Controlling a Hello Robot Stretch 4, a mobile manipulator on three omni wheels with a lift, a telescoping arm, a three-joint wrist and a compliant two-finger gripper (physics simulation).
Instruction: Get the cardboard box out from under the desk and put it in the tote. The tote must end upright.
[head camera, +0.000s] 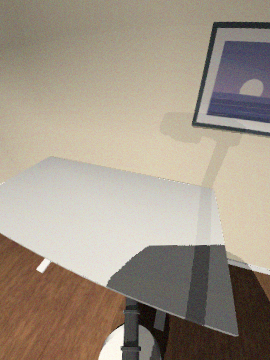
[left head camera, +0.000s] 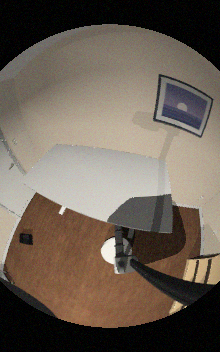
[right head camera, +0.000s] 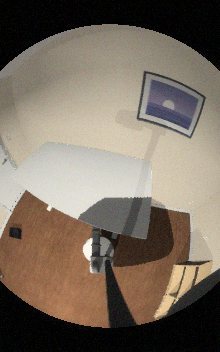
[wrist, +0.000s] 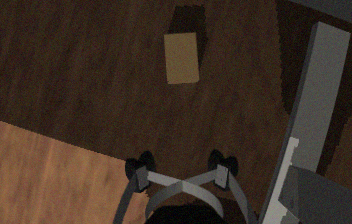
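Observation:
The cardboard box lies on the shaded floor in the upper middle of the wrist view, with a dark shadow behind it. It does not show in the head views. My gripper is open, with nothing between its fingertips; the box is beyond them, apart from them. The white desk hides the floor beneath it in the head views. A small dark container stands on the floor at the left; I cannot tell whether it is the tote.
A grey desk leg runs along the right of the wrist view, beside the gripper. A wooden shelf unit stands at the lower right in the side head views. A framed picture hangs on the wall behind the desk.

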